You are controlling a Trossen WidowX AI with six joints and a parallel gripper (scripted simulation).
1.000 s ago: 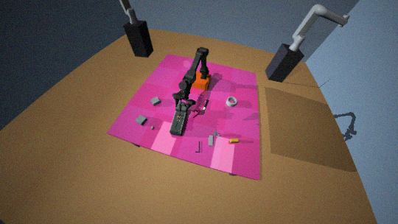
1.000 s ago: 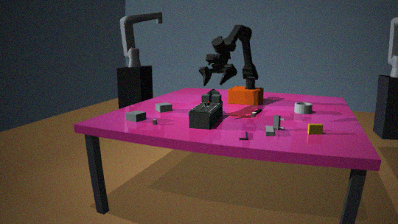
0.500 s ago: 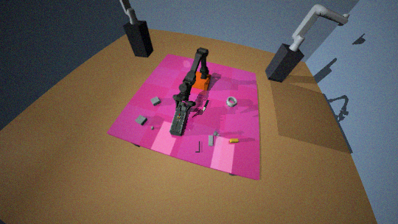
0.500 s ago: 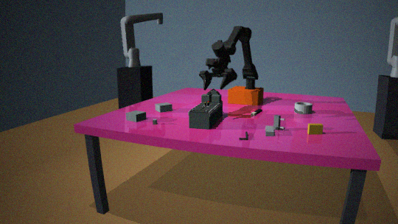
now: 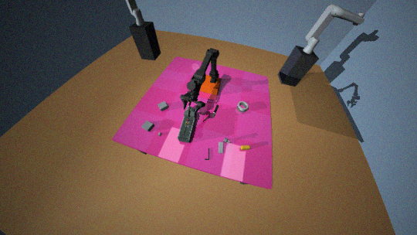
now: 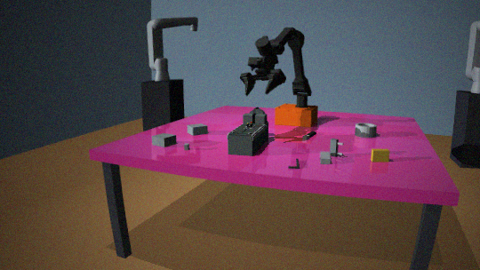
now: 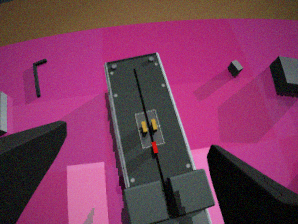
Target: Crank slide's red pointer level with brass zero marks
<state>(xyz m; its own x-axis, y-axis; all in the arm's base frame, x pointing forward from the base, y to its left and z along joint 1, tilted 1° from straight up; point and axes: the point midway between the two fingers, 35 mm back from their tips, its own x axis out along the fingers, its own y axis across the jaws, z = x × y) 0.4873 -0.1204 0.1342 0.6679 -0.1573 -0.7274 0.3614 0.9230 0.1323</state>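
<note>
Now: gripper tip 14 cm past the dark crank handle, 3 cm to the left of it and 8 cm above it. The rest, counted from my gripper tip: small cube: 14 cm ahead, 23 cm to the right, 18 cm below; then black-and-white stick: 18 cm behind, 19 cm to the left, 19 cm below; then red pointer: 1 cm ahead, 2 cm to the right, 11 cm below.
</note>
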